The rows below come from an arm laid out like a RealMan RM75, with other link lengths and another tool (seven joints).
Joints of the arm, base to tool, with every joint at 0 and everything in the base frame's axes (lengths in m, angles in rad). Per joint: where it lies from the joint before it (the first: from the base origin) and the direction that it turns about. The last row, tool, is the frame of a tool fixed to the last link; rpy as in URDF.
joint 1: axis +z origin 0 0 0.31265
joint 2: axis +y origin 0 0 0
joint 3: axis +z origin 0 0 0.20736
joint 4: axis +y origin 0 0 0
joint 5: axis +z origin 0 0 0.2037
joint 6: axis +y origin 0 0 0
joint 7: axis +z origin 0 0 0.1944
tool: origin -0.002 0.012 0.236 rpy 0.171 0 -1.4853
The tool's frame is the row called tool.
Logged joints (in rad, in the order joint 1, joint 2, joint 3, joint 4, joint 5, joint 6, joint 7), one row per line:
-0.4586, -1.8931, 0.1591, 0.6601, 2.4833, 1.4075, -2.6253
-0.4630, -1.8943, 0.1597, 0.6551, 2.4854, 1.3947, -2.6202
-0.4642, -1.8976, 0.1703, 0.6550, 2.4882, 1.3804, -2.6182
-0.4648, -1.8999, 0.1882, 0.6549, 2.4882, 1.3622, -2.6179
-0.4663, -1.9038, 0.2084, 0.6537, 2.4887, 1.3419, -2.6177
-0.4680, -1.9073, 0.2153, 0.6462, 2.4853, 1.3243, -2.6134
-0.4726, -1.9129, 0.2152, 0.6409, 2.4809, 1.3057, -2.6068
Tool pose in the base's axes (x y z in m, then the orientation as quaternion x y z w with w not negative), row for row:
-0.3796, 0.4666, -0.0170, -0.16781, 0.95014, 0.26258, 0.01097
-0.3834, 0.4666, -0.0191, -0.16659, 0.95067, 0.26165, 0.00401
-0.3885, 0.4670, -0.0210, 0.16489, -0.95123, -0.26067, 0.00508
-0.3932, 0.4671, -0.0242, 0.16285, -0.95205, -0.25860, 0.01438
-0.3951, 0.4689, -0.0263, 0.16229, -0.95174, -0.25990, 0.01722
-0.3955, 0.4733, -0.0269, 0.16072, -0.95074, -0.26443, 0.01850
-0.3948, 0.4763, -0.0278, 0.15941, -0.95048, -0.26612, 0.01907
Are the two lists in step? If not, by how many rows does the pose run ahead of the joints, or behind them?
The pose runs 1 row ahead of the joints: the pose in row i belongs to the joints in row i + 1.
